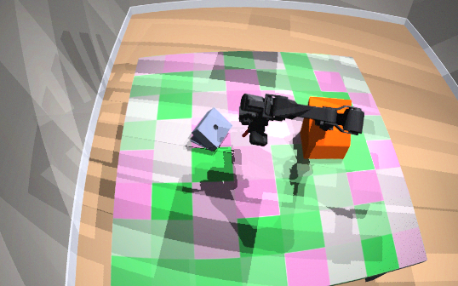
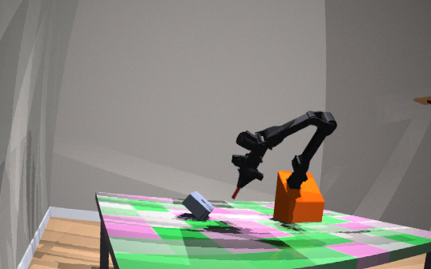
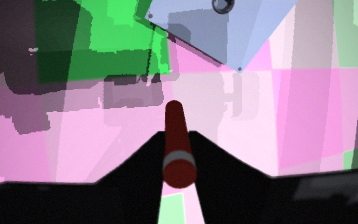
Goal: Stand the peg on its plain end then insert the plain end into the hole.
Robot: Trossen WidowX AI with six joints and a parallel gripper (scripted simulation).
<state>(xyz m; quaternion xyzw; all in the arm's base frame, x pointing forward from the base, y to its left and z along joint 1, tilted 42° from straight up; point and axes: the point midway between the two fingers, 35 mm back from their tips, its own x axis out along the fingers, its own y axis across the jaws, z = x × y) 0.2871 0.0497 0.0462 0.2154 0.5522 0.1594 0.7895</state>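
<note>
Right now the grey-blue sloped panel is 14 cm ahead of my gripper tip, 7 cm to the right of it and 9 cm below it. Also, from my gripper tip: red peg: 1 cm above.
</note>
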